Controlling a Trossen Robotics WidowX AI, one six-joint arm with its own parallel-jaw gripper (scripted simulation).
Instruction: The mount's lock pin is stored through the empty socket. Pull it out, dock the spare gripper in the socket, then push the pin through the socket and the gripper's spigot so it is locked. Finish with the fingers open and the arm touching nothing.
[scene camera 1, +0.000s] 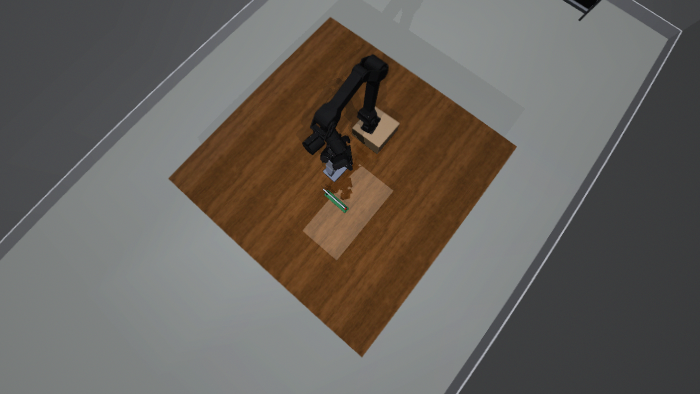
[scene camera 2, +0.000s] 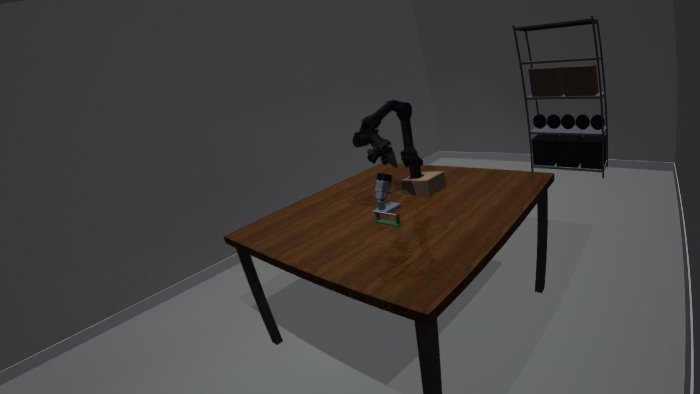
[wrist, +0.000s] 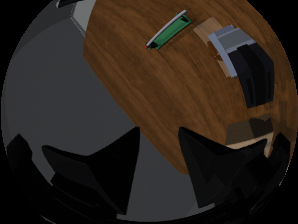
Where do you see a spare gripper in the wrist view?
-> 254, 68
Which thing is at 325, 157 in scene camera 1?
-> My gripper.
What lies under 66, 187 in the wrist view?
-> My gripper.
